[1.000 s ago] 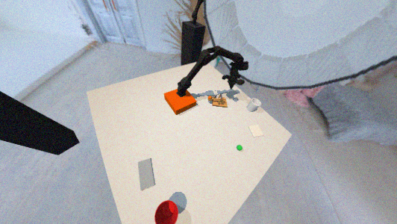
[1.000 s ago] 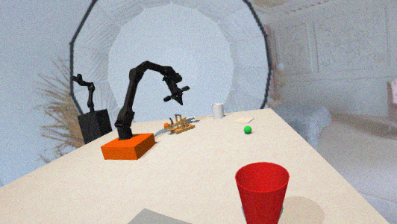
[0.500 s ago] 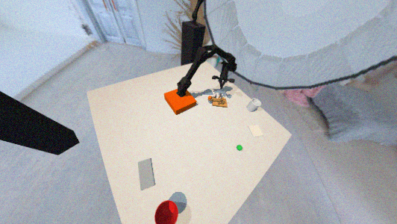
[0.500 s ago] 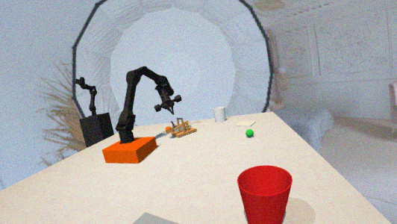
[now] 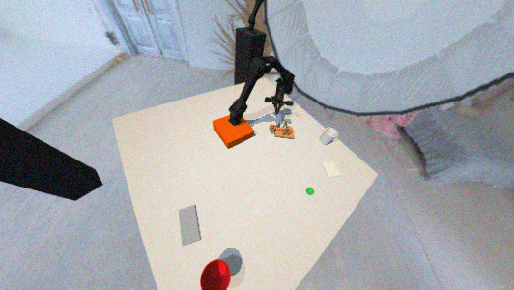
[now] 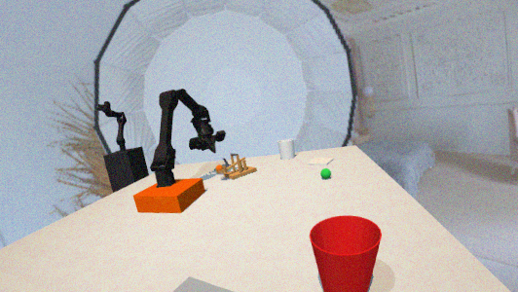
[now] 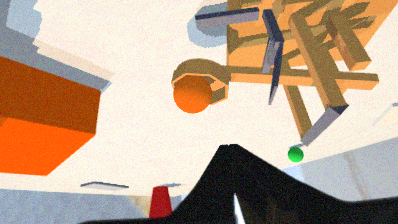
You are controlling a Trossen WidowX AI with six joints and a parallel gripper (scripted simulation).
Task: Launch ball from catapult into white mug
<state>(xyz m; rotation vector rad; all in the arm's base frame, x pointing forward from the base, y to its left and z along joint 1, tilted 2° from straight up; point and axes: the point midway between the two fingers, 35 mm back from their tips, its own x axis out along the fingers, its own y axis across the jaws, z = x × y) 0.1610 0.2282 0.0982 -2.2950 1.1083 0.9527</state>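
Now: the orange ball 70 mm below my gripper tip, 50 mm to the right of it and 20 mm ahead of it. From my gripper tip the other things lie so: white mug 350 mm ahead, 220 mm to the left, 100 mm below; then catapult 80 mm below, 60 mm ahead; then white flat pad 500 mm ahead, 120 mm below, 20 mm to the left.
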